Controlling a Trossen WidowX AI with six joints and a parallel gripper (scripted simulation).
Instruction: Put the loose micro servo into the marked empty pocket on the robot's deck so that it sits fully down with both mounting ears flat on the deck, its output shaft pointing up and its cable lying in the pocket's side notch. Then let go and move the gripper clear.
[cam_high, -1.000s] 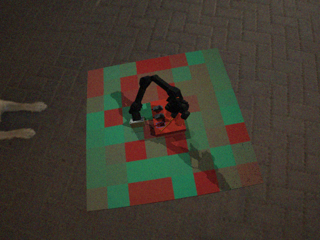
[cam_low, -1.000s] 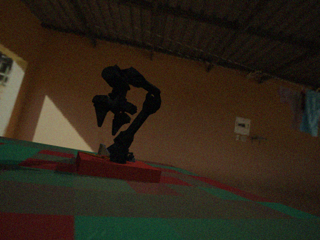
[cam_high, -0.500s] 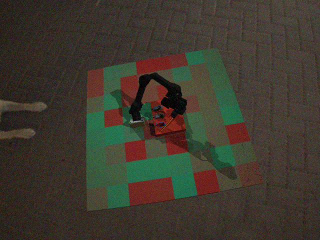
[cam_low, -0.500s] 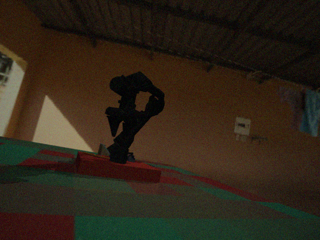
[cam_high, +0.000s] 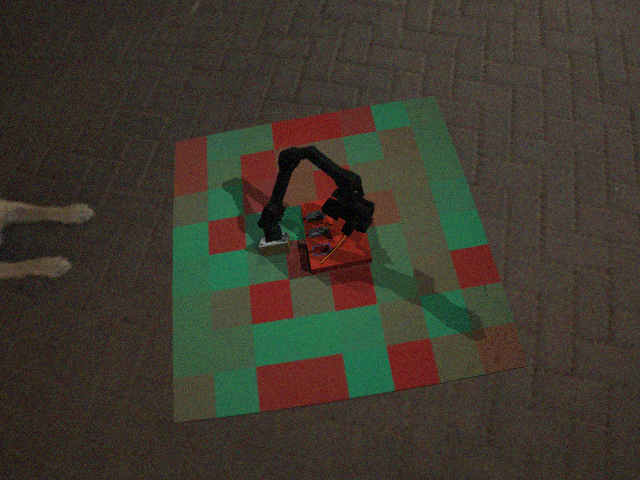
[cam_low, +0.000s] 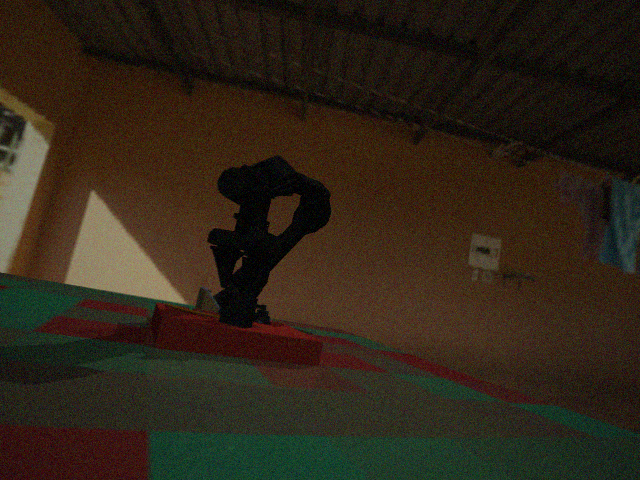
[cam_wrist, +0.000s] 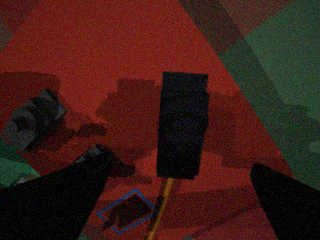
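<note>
Now: gripper tip 1 cm past the red deck, 3 cm to the right of it and 9 cm above it.
</note>
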